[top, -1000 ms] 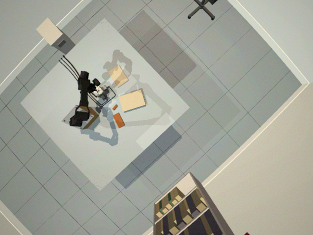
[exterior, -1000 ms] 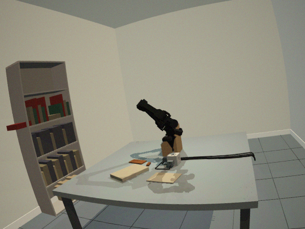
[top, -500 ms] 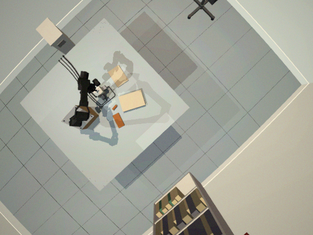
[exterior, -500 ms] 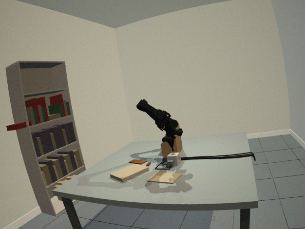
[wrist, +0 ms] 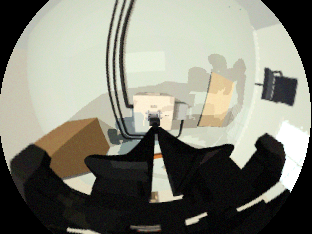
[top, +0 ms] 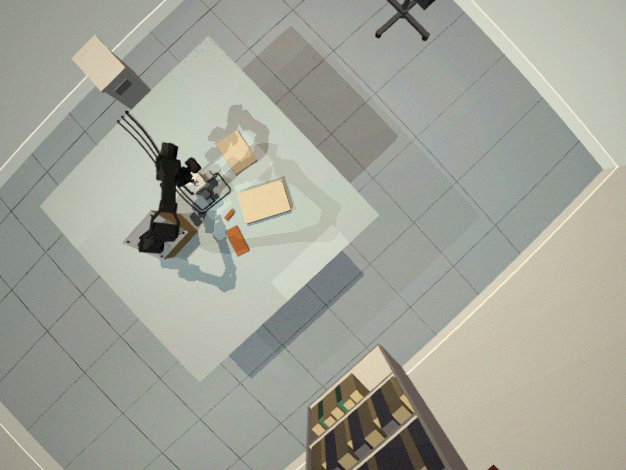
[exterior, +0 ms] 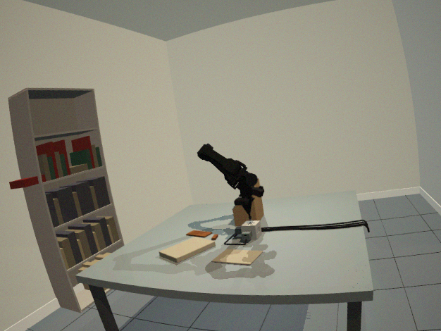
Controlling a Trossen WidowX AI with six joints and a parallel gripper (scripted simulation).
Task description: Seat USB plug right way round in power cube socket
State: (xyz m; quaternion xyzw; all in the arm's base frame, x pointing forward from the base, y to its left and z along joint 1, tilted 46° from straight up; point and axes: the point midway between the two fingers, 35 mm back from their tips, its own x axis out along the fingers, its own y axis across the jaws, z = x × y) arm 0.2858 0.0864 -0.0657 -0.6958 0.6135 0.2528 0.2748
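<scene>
Right now my gripper tip is 20 mm above the dark USB plug. Also, from my gripper tip: small orange block (20 mm ahead, 210 mm to the right, 120 mm below); thin tan sheet (240 mm ahead, 20 mm to the left, 120 mm below); thick tan board (200 mm ahead, 270 mm to the right, 110 mm below).
</scene>
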